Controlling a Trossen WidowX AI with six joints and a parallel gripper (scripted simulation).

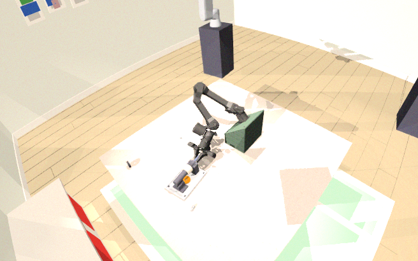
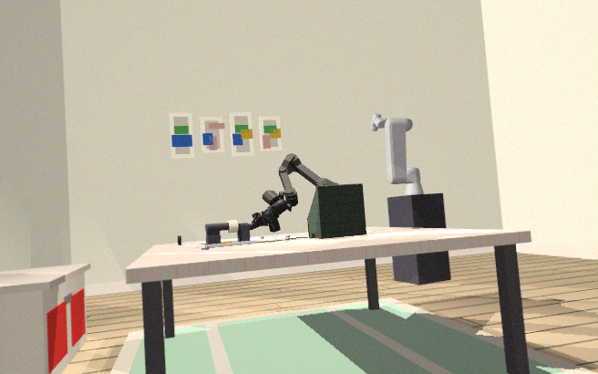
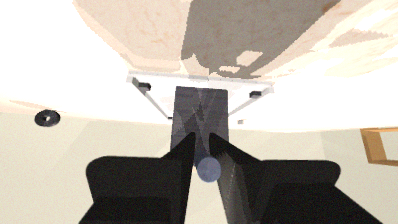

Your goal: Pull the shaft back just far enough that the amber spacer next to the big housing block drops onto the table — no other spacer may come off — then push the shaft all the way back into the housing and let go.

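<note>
Right now the blue-grey shaft is 60 mm ahead of my gripper tip and 20 mm above it. Also, from my gripper tip: white spacer: 70 mm ahead, 20 mm above; then amber spacer: 110 mm ahead, 50 mm below; then small dark ring: 240 mm ahead, 390 mm to the right, 40 mm below.
</note>
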